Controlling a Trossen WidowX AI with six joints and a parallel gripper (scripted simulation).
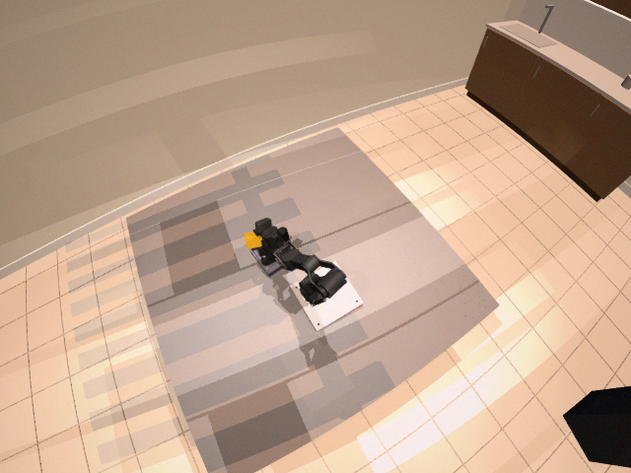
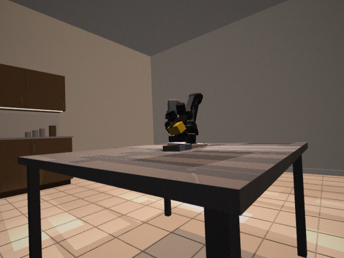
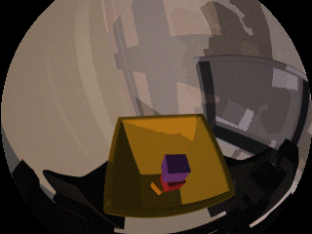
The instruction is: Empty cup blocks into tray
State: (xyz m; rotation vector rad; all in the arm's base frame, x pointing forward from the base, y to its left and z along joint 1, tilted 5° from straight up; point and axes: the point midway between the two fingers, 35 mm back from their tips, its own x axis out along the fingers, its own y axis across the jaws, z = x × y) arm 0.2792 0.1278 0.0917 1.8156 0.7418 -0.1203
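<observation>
My gripper tip is 30 mm past the red block, 20 mm to the right of it and 10 mm below it. From my gripper tip the other things lie so: orange block 30 mm to the left, 20 mm behind, 20 mm above; then purple block 30 mm behind; then yellow square cup 30 mm behind, 20 mm to the left, 20 mm above.
</observation>
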